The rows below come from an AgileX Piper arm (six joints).
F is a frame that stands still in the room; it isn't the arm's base.
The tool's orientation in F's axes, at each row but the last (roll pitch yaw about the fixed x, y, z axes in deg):
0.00 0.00 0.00
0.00 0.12 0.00
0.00 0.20 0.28
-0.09 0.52 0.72
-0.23 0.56 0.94
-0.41 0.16 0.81
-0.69 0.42 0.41
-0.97 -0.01 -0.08
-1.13 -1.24 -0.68
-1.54 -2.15 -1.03
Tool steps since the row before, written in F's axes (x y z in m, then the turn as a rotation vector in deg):
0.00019 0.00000 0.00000 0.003 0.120 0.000
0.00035 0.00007 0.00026 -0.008 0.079 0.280
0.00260 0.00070 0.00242 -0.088 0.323 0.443
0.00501 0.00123 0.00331 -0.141 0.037 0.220
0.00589 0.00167 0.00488 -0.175 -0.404 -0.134
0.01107 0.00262 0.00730 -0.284 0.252 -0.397
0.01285 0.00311 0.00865 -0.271 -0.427 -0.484
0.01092 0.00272 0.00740 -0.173 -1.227 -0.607
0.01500 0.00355 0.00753 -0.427 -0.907 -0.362
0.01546 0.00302 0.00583 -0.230 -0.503 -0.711
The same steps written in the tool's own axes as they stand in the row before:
0.00019 0.00000 0.00000 0.003 0.120 0.000
0.00035 0.00007 0.00026 -0.009 0.079 0.280
0.00259 0.00069 0.00243 -0.088 0.323 0.443
0.00499 0.00116 0.00336 -0.143 0.038 0.219
0.00587 0.00155 0.00494 -0.180 -0.401 -0.137
0.01109 0.00241 0.00735 -0.279 0.259 -0.396
0.01281 0.00291 0.00878 -0.270 -0.419 -0.491
0.01092 0.00261 0.00744 -0.171 -1.217 -0.628
0.01512 0.00358 0.00728 -0.424 -0.905 -0.371
0.01561 0.00316 0.00533 -0.247 -0.488 -0.716

